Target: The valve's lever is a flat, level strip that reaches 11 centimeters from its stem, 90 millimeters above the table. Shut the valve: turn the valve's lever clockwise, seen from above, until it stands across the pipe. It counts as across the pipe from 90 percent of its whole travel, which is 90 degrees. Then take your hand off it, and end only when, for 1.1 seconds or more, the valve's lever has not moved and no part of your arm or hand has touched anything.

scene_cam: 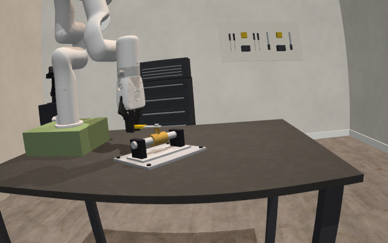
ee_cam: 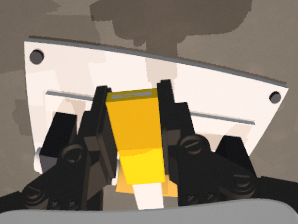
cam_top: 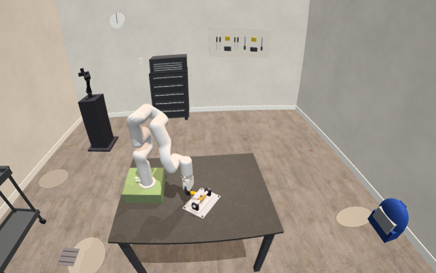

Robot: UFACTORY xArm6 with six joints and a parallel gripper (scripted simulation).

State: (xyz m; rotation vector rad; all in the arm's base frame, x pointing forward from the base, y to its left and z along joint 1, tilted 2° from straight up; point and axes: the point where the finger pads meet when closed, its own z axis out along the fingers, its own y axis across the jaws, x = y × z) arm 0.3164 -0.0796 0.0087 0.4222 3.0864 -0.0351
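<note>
Now: the valve lever 50 mm ahead of my hand and 10 mm to the right of it.
</note>
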